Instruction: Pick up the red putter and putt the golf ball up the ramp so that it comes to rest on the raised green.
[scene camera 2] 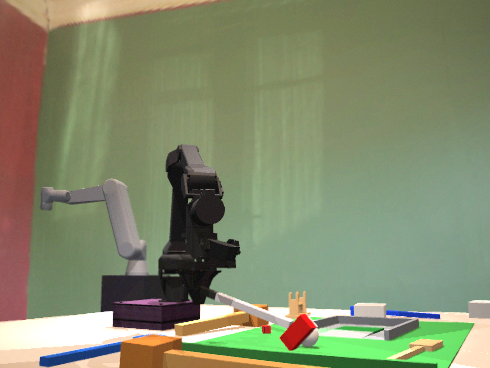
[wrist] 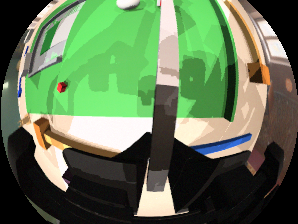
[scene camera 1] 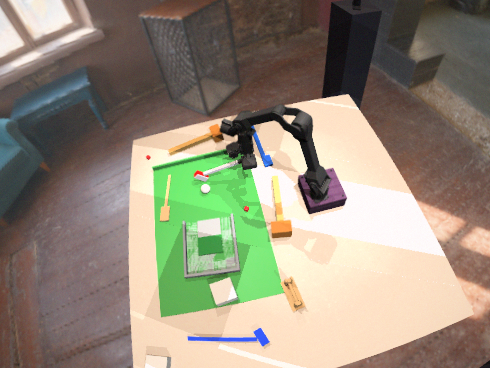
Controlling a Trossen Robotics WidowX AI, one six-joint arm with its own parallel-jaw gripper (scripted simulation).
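My gripper's holding a red putter, and the wrist view shows that gripper as well.
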